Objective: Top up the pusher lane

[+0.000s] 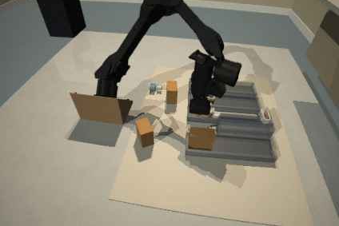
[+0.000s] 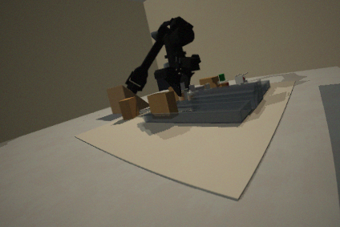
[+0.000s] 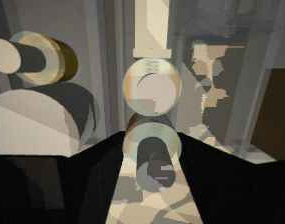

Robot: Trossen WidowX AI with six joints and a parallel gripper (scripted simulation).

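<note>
My gripper tip is now 140 mm short of the grey rack, 20 mm to the left of it and 20 mm above it. Also, from my gripper tip: pale lane strip (150 mm ahead, 20 mm to the right, 10 mm above); then red-marked part (230 mm ahead, 30 mm to the right, 30 mm above).
</note>
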